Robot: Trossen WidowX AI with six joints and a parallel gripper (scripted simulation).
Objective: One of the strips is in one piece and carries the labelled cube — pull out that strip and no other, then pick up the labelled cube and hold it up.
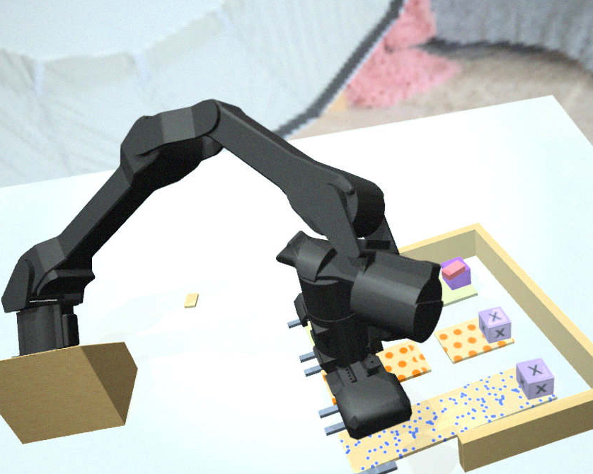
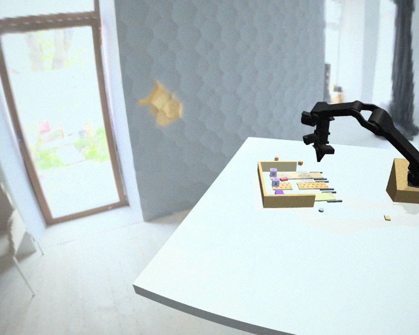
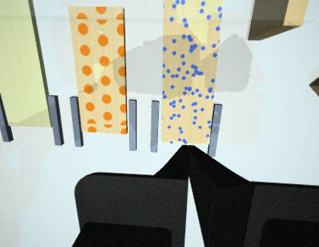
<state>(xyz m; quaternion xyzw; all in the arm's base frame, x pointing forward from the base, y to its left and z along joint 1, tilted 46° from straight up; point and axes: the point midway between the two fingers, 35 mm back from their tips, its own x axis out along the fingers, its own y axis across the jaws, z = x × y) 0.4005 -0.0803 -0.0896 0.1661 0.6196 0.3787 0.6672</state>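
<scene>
Now: gripper tip 9 cm short of the blue-dotted strip, 2 cm to the right of it and 7 cm above it. Round my gripper tip: pink block: 14 cm ahead, 20 cm to the left, 1 cm below; then orange-dotted strip: 2 cm ahead, 10 cm to the left, 7 cm below.
</scene>
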